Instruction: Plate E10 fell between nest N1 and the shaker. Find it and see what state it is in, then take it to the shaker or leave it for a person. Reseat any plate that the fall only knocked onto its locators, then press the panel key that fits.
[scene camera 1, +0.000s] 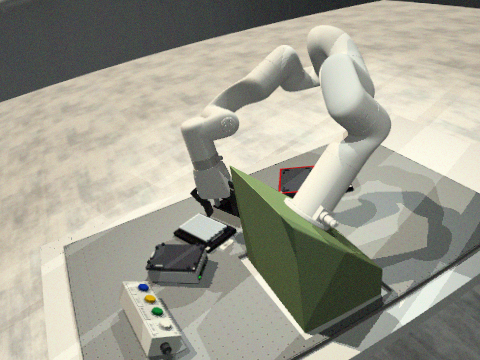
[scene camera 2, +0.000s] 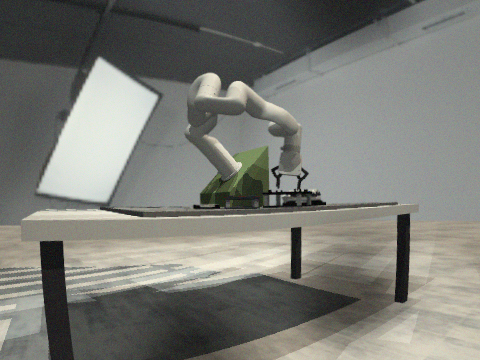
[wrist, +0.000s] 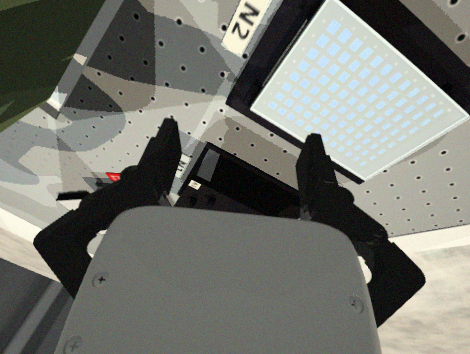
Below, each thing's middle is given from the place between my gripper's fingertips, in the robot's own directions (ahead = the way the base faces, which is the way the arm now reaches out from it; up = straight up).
My gripper is now 4 cm short of the nest labelled N2 (wrist: 282, 29), 6 cm to the right of it and 6 cm above it. Also, from my hand: lidded shaker (scene camera 1: 169, 263): 6 cm behind, 19 cm to the left, 4 cm below.
